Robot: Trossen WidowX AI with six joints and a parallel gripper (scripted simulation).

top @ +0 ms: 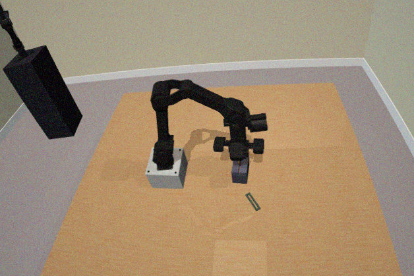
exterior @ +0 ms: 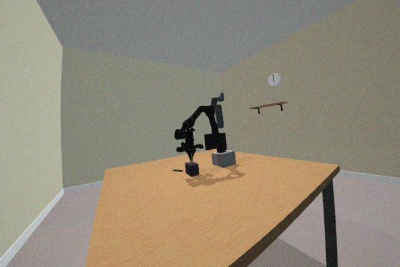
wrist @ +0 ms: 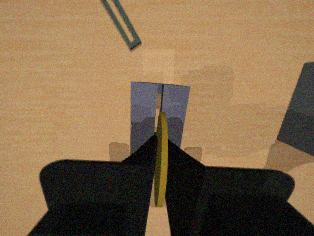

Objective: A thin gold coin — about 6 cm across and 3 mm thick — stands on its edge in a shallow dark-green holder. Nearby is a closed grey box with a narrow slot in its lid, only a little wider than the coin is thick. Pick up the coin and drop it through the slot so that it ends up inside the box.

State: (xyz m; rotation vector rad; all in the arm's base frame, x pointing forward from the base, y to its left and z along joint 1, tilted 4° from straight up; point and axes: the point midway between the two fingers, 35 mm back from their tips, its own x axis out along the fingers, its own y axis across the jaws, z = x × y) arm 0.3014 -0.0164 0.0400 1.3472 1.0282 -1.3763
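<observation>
The thin gold coin lies 2 cm above my gripper tip.
</observation>
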